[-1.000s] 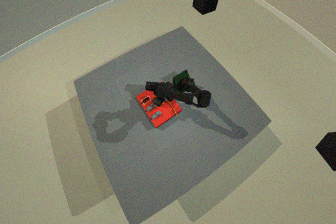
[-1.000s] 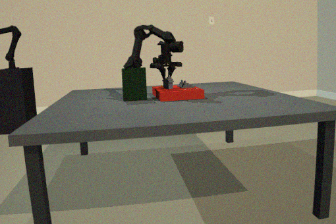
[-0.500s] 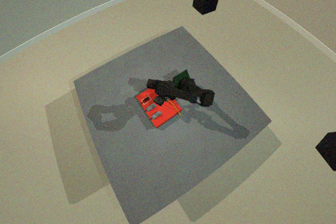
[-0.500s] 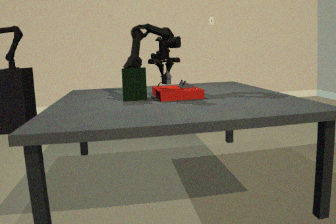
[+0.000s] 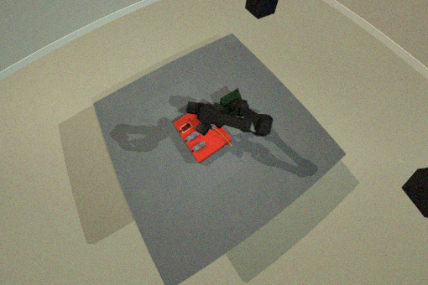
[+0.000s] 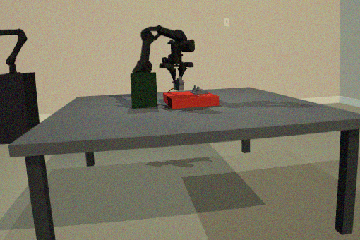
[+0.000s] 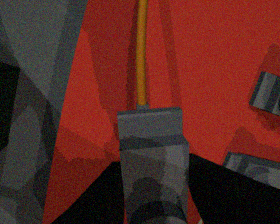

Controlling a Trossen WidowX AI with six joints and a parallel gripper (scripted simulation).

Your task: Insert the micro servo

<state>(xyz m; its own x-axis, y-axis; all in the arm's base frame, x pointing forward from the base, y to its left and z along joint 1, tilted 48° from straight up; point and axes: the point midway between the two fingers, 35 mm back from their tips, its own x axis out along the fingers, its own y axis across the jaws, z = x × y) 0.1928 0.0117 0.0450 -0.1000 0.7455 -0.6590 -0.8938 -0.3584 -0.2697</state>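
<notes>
My gripper tip is 20 mm short of the red deck, 20 mm to the left of it and 100 mm above it.
</notes>
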